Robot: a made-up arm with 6 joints. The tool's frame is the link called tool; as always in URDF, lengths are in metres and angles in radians. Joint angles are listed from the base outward. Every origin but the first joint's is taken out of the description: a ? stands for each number. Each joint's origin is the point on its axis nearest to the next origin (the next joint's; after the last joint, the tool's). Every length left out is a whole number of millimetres.
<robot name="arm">
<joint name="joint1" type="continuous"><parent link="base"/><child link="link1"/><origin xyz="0 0 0.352" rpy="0 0 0"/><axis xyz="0 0 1"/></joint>
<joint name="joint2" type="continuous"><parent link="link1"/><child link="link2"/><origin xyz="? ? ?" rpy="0 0 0"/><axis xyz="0 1 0"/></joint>
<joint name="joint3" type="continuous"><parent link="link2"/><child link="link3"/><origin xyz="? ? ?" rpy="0 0 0"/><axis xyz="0 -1 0"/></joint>
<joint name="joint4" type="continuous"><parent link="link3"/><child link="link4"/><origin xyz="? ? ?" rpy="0 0 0"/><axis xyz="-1 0 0"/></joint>
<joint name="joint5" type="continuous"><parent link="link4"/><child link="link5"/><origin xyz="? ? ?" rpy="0 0 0"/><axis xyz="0 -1 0"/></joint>
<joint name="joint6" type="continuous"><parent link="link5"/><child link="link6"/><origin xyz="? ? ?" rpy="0 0 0"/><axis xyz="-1 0 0"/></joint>
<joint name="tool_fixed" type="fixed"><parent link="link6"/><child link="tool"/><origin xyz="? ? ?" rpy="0 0 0"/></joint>
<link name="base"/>
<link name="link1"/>
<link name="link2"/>
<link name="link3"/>
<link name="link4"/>
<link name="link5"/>
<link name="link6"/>
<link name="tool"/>
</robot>
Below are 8 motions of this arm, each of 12 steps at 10 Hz.
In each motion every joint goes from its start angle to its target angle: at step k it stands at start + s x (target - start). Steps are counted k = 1, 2, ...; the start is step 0. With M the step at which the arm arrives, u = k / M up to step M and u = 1 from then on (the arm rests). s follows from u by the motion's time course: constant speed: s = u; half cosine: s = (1 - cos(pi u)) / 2; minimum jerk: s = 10 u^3 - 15 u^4 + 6 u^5.
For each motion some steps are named. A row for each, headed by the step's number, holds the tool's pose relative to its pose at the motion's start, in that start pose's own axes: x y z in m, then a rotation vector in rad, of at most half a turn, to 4 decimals.
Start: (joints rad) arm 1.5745 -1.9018 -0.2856 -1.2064 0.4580 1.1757
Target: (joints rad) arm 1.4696 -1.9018 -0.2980 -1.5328 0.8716 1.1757
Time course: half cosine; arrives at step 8
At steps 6, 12:
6: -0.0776 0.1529 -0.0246 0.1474 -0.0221 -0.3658
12: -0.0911 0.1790 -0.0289 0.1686 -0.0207 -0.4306

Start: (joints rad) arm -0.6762 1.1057 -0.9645 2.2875 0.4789 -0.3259
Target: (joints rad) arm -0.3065 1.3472 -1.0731 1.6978 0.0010 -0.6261
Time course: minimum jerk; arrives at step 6
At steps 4, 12:
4: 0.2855 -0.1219 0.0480 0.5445 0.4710 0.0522
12: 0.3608 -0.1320 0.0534 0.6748 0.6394 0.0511

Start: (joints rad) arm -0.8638 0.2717 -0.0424 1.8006 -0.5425 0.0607
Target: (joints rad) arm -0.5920 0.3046 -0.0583 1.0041 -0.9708 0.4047
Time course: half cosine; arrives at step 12
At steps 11, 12:
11: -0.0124 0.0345 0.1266 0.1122 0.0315 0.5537
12: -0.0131 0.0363 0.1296 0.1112 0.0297 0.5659

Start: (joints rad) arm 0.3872 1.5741 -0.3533 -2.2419 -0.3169 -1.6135
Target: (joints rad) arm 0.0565 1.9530 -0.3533 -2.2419 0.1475 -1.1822
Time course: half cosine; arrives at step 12
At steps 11, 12:
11: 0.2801 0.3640 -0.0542 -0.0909 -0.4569 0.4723
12: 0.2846 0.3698 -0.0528 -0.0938 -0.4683 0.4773

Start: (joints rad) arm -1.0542 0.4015 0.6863 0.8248 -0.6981 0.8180
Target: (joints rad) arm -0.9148 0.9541 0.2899 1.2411 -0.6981 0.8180
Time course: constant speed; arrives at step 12
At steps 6, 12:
6: 0.4140 0.3896 0.3778 -0.4255 0.0138 0.2996
12: 0.6455 0.9427 0.6933 -0.8891 -0.0564 0.5544

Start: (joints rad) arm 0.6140 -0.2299 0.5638 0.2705 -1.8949 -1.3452
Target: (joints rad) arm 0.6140 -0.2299 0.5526 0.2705 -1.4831 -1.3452
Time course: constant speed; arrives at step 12
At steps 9, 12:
9: 0.0051 0.0026 -0.0010 -0.0022 -0.0676 0.2930
12: 0.0068 0.0035 -0.0013 -0.0030 -0.0900 0.3908

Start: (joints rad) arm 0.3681 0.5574 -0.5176 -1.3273 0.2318 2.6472
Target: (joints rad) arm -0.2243 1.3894 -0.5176 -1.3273 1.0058 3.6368
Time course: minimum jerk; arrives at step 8
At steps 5, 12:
5: 0.5459 0.2171 -0.3361 -0.5891 0.5781 0.6760
12: 0.6820 0.4092 -0.4611 -0.8391 0.5795 1.0491

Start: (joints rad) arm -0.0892 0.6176 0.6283 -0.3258 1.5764 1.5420
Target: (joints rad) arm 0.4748 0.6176 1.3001 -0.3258 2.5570 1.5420
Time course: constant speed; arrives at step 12
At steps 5, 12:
5: 0.0693 0.0292 0.3986 0.2998 0.0834 -0.5972
12: 0.1731 -0.1456 0.8974 0.5846 0.5159 -1.3924

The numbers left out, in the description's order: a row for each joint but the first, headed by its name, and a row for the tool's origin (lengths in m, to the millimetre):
joint2: 0 0 0
joint3: 0 0 1.404
joint4: 0.689 0 0
joint5: 0 -0.276 0
joint6: 0 0 0
tool: 0 0 0

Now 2 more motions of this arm.
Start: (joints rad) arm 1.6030 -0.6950 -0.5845 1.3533 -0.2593 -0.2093
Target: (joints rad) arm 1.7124 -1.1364 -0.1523 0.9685 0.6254 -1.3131
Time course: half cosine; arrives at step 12
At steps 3, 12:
3: -0.1050 -0.0412 -0.0345 0.2424 -0.1994 -0.0521
12: -0.7402 -0.0936 -0.4112 1.1485 -1.6375 0.2460

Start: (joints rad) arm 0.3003 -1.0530 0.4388 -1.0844 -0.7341 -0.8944
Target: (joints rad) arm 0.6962 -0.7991 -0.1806 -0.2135 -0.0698 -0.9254
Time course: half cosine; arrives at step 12
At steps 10, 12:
10: 0.0421 -0.4298 0.5116 -0.2071 -0.3107 -0.4161
12: 0.0525 -0.4624 0.5298 -0.2423 -0.2915 -0.4360

